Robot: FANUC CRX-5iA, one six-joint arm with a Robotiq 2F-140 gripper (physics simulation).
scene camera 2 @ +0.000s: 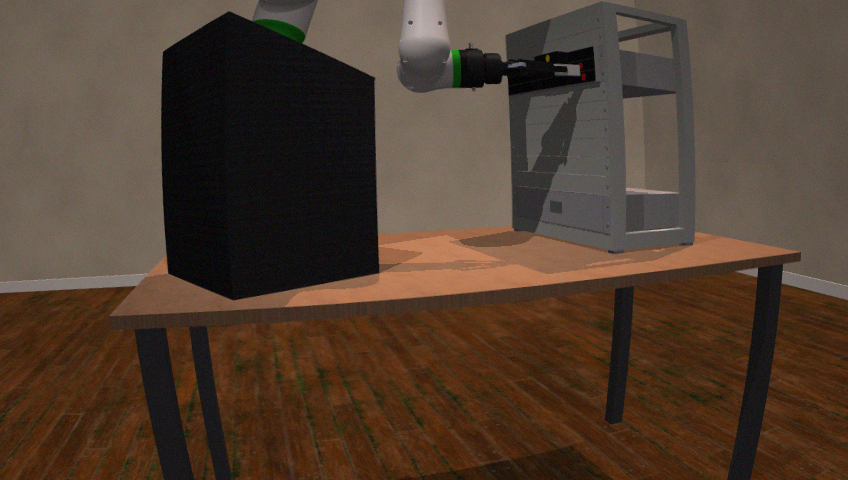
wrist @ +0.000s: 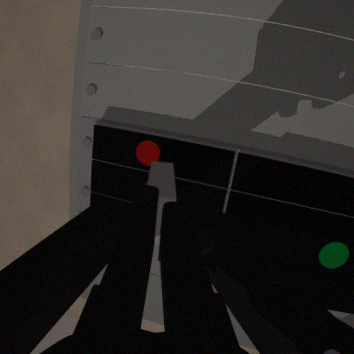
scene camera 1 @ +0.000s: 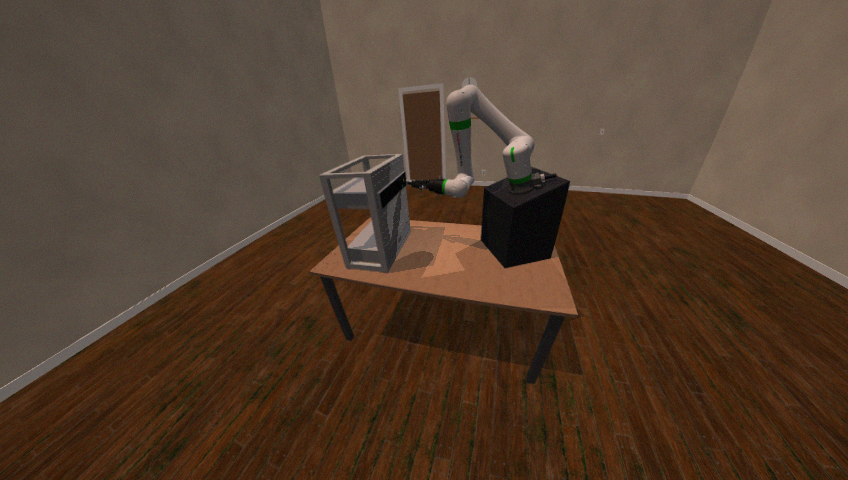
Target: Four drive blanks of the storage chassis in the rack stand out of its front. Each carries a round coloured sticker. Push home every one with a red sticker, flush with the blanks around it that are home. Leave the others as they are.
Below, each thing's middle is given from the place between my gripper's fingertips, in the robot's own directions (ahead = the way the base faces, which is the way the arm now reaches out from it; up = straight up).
Labels:
I see my gripper 130 mm short of the grey rack (scene camera 2: 584, 115), 180 mm to the right of it and 130 mm above it.

